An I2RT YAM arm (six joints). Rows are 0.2 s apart.
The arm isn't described. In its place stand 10 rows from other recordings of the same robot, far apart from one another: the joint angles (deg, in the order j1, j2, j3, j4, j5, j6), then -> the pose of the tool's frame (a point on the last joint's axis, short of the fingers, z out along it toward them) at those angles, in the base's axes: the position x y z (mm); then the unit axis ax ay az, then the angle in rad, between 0 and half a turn.
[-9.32 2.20 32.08 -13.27 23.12 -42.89] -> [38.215 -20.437 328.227 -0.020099 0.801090 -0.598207 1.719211]
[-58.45 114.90 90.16 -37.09 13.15 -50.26] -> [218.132 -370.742 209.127 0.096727 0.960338 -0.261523 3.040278]
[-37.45 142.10 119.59 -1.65 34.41 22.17] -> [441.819 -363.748 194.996 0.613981 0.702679 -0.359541 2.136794]
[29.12 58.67 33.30 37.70 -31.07 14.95] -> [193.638 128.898 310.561 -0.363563 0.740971 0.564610 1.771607]
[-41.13 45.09 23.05 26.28 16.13 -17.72] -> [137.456 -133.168 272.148 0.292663 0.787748 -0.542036 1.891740]
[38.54 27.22 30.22 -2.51 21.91 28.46] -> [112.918 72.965 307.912 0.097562 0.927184 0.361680 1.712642]
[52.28 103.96 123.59 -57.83 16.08 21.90] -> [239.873 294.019 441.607 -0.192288 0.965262 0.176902 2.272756]
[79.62 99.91 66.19 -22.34 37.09 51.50] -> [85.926 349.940 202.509 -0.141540 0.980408 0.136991 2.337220]
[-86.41 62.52 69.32 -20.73 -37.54 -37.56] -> [36.275 -231.756 411.692 0.147414 0.877398 -0.456554 2.099580]
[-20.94 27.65 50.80 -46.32 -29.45 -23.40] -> [85.046 -13.803 346.190 -0.191950 0.981389 -0.005499 1.920543]
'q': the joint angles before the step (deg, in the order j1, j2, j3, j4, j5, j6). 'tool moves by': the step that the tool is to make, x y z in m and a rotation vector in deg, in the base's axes. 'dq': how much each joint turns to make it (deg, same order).
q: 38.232, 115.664, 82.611, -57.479, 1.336, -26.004
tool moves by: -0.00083, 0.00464, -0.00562, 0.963, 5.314, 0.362
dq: 0.252, 2.301, 2.025, -3.299, -4.044, -0.274
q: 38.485, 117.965, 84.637, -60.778, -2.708, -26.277
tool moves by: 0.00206, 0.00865, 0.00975, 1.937, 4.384, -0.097
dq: 0.427, 1.729, 4.831, -5.302, -4.282, 0.136
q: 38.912, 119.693, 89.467, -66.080, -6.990, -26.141
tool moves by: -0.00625, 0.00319, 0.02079, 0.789, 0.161, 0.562
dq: 0.902, -1.932, 1.949, -3.471, -0.744, 0.265
